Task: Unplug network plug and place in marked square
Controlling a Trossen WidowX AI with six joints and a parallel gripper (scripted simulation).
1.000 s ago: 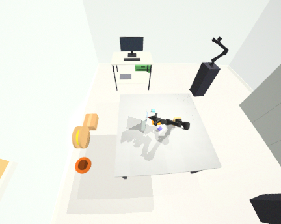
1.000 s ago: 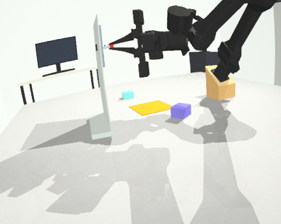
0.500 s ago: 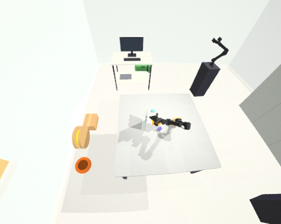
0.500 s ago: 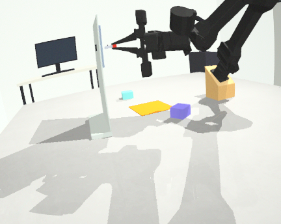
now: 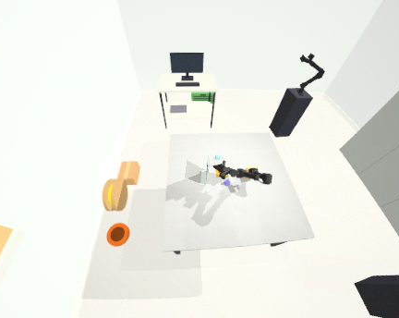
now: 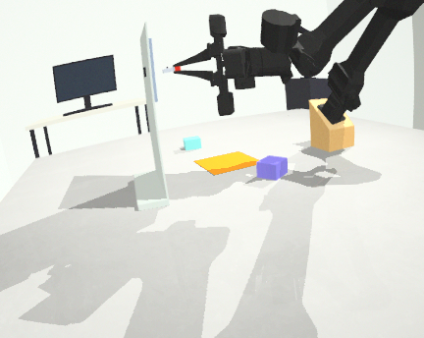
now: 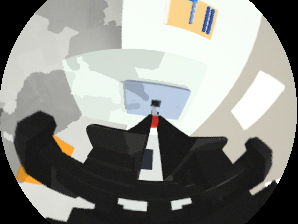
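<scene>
Now: the orange marked square 130 mm behind my gripper tip, 60 mm to the right of it and 220 mm below it. The rest, counted from my gripper tip: upright white panel: 50 mm ahead, 10 mm to the right, 80 mm below; cyan block: 130 mm behind, 250 mm to the right, 210 mm below; purple cube: 150 mm behind, 80 mm to the left, 200 mm below.
</scene>
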